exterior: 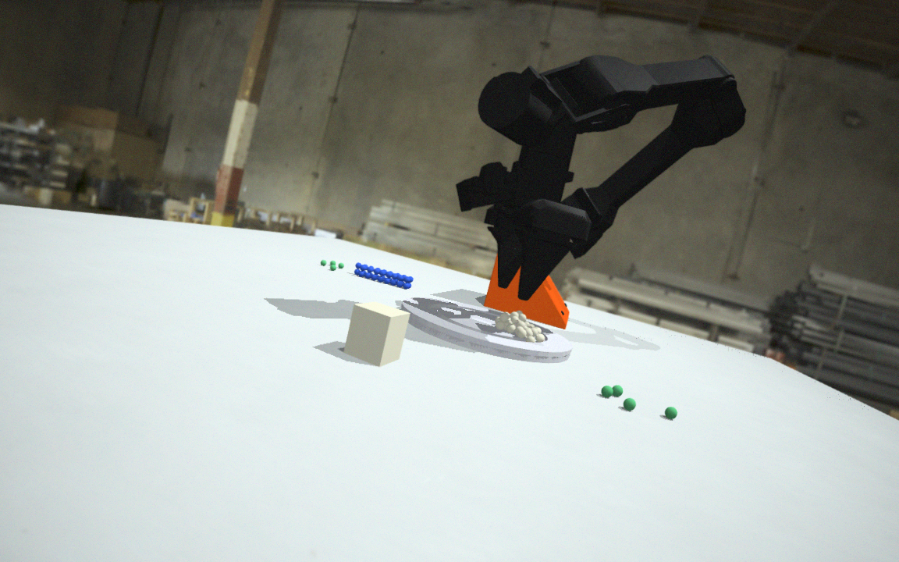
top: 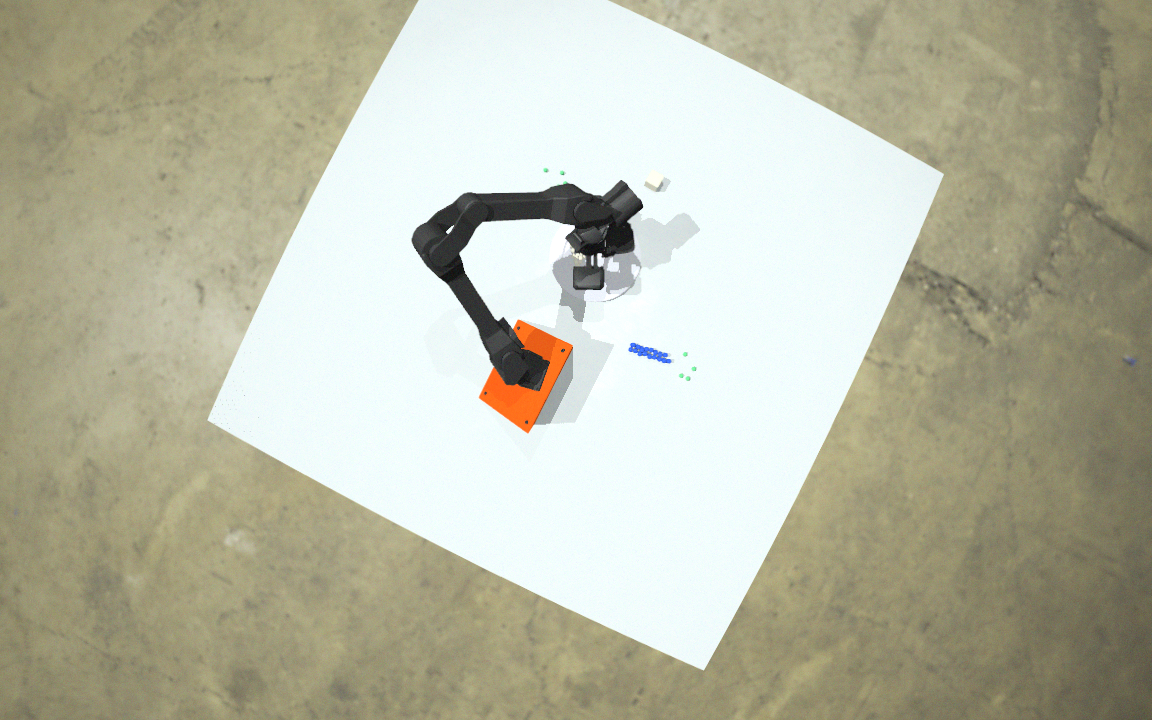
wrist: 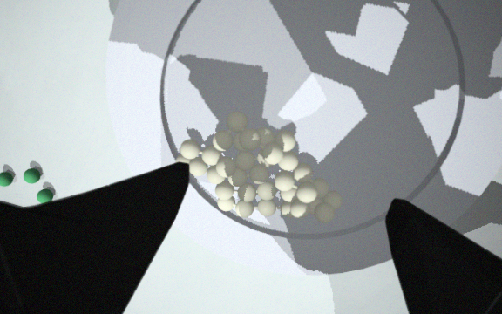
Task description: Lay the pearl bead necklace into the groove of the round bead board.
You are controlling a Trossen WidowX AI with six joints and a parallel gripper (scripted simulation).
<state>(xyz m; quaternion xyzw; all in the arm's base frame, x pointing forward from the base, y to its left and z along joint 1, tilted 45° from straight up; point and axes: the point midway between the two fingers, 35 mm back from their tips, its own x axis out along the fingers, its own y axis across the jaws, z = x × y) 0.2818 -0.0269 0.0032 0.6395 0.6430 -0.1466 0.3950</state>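
Right now my gripper tip is 2 cm to the left of the round bead board and 4 cm above it. The rest, counted from my gripper tip: cream cube (20 cm ahead, 8 cm to the right, 3 cm below).
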